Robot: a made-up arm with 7 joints.
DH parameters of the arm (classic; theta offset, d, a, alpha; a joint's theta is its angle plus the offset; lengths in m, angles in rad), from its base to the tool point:
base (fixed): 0 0.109 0 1.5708
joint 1: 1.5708 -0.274 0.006 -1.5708
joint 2: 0 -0.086 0.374 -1.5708
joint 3: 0 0.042 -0.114 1.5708
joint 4: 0 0.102 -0.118 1.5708
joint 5: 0 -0.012 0.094 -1.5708
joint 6: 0 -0.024 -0.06 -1.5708
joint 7: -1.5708 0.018 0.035 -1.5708
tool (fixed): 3.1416 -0.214 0 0
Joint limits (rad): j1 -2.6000..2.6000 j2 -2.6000..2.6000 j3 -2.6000..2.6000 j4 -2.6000..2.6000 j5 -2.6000..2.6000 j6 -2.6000..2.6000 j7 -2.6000..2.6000
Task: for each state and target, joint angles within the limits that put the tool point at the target. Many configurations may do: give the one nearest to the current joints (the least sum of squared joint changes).
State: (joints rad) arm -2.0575 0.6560 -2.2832 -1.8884 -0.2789 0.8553 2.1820
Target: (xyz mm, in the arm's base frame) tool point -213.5 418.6 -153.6
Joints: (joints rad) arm -2.6000 0.6582 -2.2583 -2.0916 0.4165 0.2986 2.0559
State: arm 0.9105 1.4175 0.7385 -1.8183 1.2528 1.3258 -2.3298
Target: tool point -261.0 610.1 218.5
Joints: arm 0.9403 1.0769 0.7735 -1.8546 1.3228 1.2839 -2.3244
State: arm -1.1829 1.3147 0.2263 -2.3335 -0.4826 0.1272 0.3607
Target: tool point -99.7 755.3 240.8
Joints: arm -1.1935 1.2626 0.1736 -2.3313 -0.5056 0.1355 0.3901
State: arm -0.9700 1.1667 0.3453 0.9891 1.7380 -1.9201 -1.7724
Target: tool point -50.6 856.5 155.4
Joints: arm -0.9177 1.3523 1.1138 0.7448 1.6293 -1.9809 -1.8633
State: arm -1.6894 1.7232 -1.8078 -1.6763 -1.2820 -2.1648 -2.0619
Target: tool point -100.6 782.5 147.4
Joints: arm -1.7551 1.2368 -1.9320 -2.1475 -1.2028 -2.1099 -1.8536
